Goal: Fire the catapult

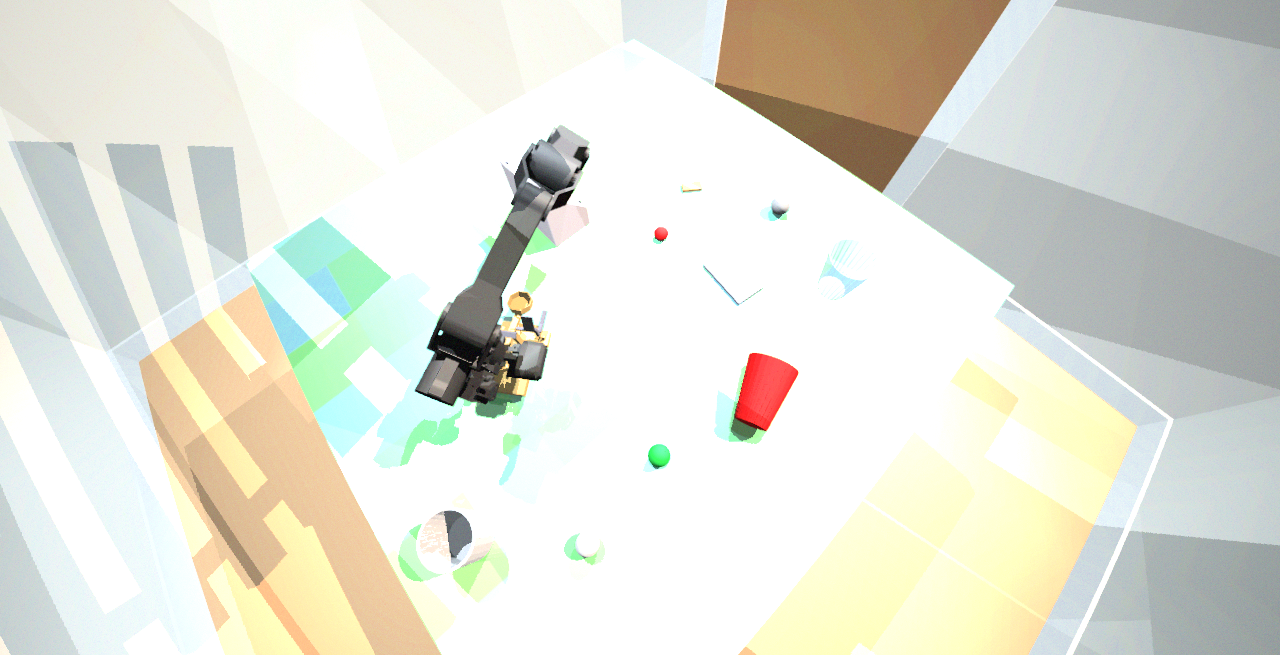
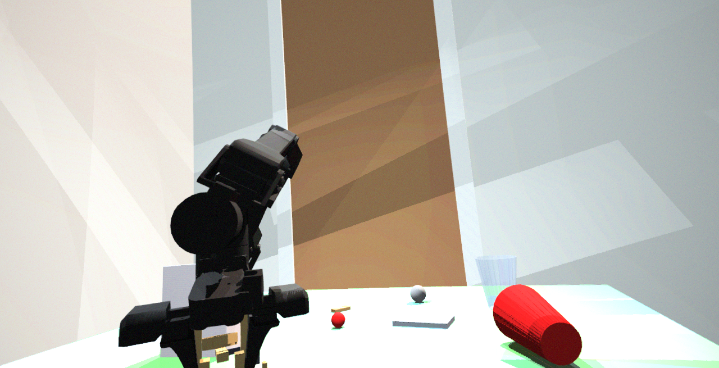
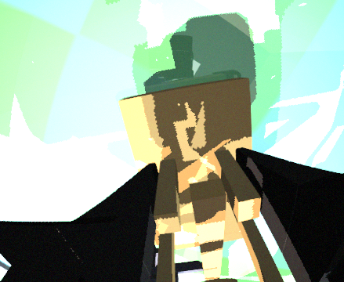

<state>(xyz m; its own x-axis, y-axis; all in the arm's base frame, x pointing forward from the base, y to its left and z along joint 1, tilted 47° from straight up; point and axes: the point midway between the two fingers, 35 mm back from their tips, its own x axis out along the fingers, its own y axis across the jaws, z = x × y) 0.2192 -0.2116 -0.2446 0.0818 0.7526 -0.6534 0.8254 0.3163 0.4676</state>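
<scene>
The red ball lies 440 mm to the left of my gripper tip, 30 mm below it and 10 mm ahead of it. From my gripper tip the other things lie so: green ball: 310 mm ahead, 80 mm to the left, 30 mm below; then wooden catapult: 70 mm to the left, 30 mm behind, 20 mm above; then white mug: 240 mm to the right, 160 mm ahead, 20 mm below.
</scene>
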